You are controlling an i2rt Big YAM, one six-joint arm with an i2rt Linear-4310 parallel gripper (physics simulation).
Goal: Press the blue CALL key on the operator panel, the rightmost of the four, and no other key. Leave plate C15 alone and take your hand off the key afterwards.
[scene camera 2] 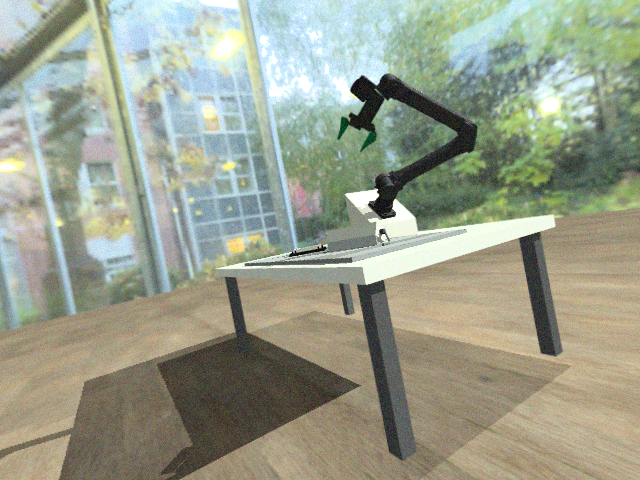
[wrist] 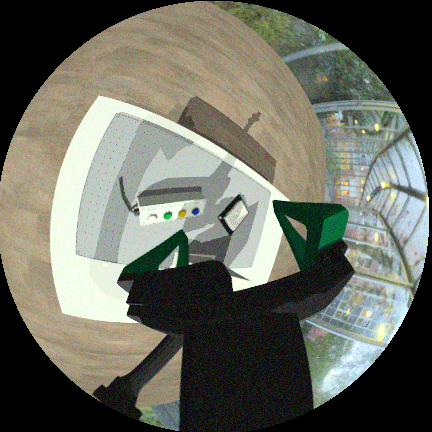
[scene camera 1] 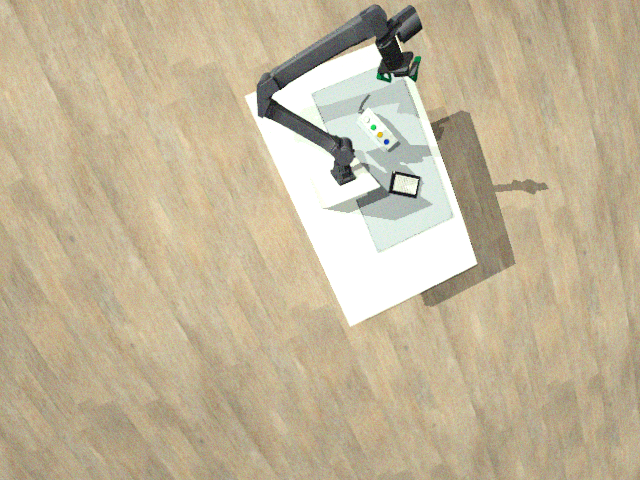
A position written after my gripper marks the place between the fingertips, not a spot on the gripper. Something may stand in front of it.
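Observation:
My gripper [scene camera 1: 403, 80] open, holds nothing; a white button box [scene camera 1: 373, 119] there too. In scene camera 2, my gripper [scene camera 2: 349, 145] and the white button box [scene camera 2: 369, 234]. In the wrist view, my gripper [wrist: 227, 220] and the white button box [wrist: 158, 204].

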